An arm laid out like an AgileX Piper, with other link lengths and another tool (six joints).
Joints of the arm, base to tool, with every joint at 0 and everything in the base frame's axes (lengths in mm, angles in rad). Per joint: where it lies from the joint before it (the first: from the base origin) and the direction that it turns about. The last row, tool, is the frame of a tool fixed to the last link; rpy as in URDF.
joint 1: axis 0 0 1 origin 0.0 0.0 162.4
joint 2: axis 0 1 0 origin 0.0 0.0 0.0
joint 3: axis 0 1 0 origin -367.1 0.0 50.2
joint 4: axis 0.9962 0 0.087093 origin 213.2 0.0 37.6
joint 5: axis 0 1 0 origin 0.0 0.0 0.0
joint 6: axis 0.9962 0 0.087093 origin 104.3 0.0 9.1
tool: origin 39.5 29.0 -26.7 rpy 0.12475 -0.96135 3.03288
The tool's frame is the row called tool.
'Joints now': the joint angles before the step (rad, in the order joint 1, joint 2, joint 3, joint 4, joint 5, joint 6). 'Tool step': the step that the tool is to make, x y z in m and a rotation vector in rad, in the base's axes. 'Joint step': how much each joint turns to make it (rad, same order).
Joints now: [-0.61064, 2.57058, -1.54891, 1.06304, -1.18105, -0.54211]
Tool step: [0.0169, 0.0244, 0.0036, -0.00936, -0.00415, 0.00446]
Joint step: [0.06135, -0.00450, -0.00001, 0.04791, -0.03587, -0.01526]
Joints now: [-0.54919, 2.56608, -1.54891, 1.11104, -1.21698, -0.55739]
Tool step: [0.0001, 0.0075, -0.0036, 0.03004, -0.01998, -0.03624]
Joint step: [0.01825, -0.00008, 0.00024, 0.06517, -0.00411, 0.00016]
